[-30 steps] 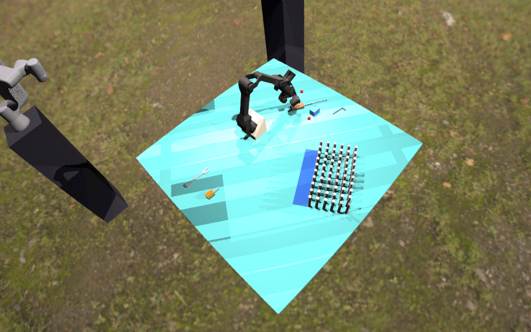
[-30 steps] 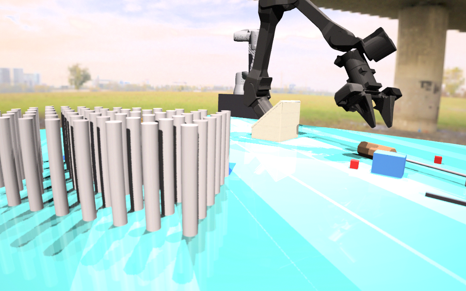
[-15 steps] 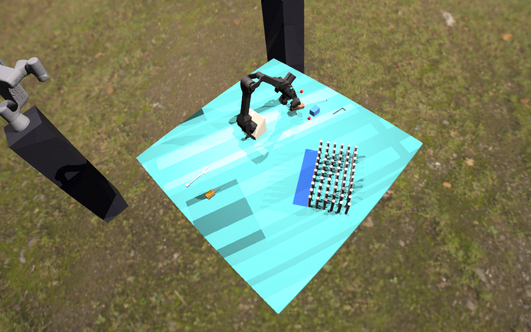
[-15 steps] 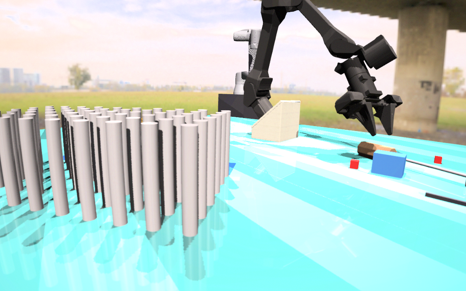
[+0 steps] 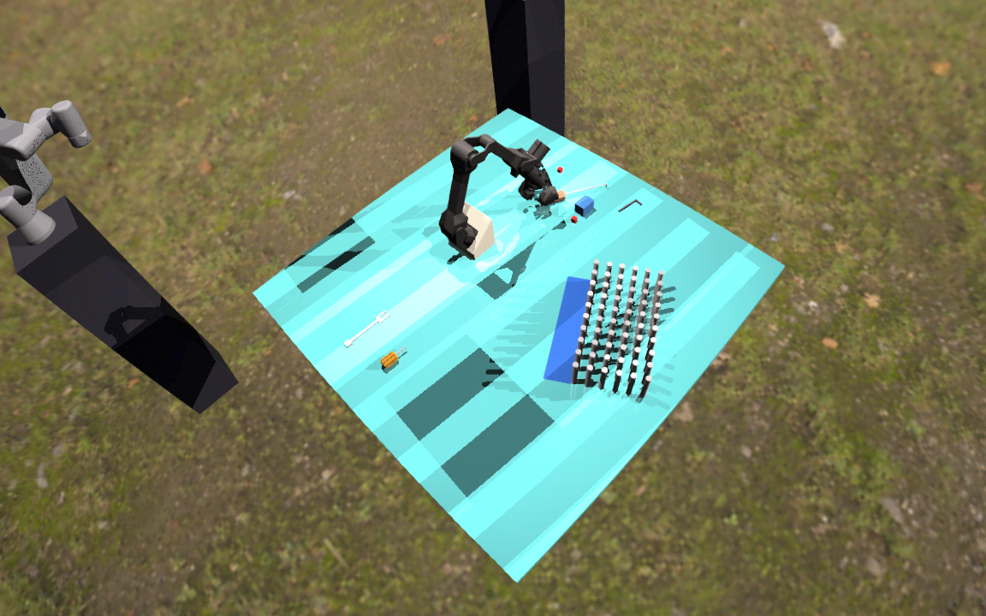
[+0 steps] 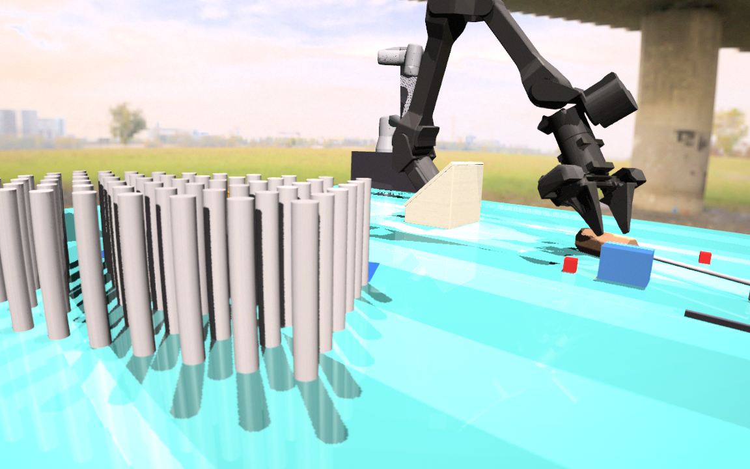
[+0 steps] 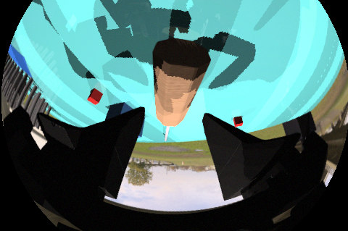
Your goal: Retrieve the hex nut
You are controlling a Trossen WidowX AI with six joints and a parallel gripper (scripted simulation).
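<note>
Now: gripper tip 8 cm to the right of the wooden-handled hook tool, 5 cm short of it and 2 cm above it. The rest, counted from my gripper tip: dark hex key (22 cm ahead, 17 cm to the left, 3 cm below); blue cube (11 cm ahead, 4 cm to the left, 2 cm below); blue taped strip (39 cm ahead, 36 cm to the right, 4 cm below).
</note>
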